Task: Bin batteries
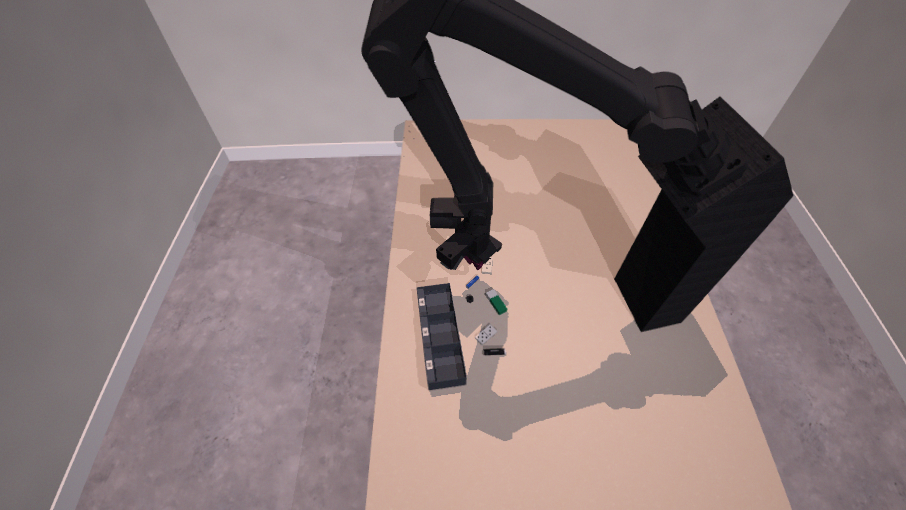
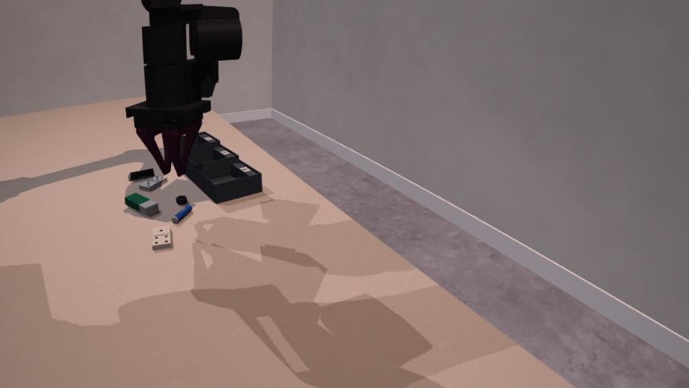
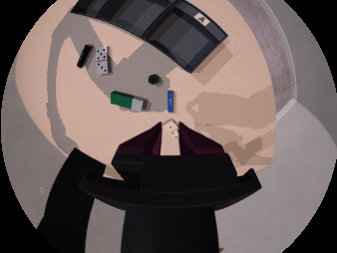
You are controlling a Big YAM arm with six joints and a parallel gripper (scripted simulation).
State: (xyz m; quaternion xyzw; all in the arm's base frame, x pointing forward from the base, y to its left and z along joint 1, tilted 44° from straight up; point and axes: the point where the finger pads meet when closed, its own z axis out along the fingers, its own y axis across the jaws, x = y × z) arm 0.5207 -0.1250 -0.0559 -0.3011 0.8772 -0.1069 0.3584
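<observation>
The blue battery is 70 mm below my hand. The rest, counted from my hand: black button cell (70 mm below, 50 mm to the left, 20 mm ahead); then green-and-white eraser (70 mm to the left, 70 mm below, 40 mm behind); then white domino (70 mm below, 50 mm to the right, 40 mm behind).
</observation>
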